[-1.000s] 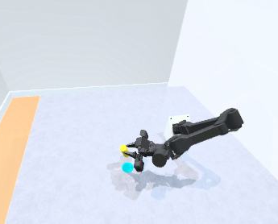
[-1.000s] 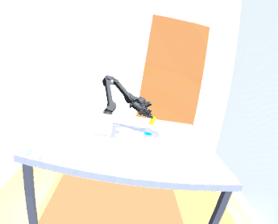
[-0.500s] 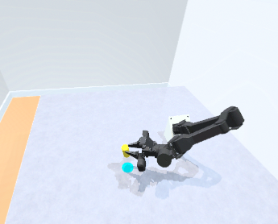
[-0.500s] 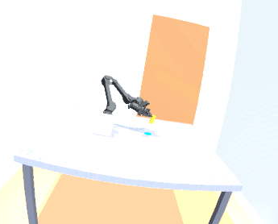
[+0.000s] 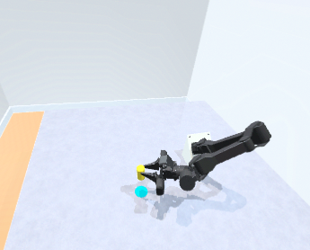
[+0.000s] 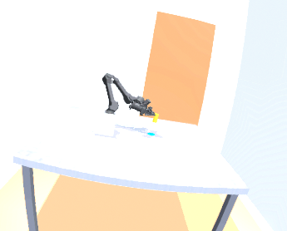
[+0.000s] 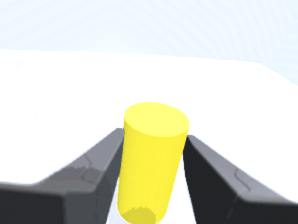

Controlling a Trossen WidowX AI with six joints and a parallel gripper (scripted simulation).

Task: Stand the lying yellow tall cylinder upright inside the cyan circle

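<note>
Now: gripper tip 16 cm above the cyan circle and 1 cm past it. Also, from my gripper tip: yellow cylinder (2 cm below).
</note>
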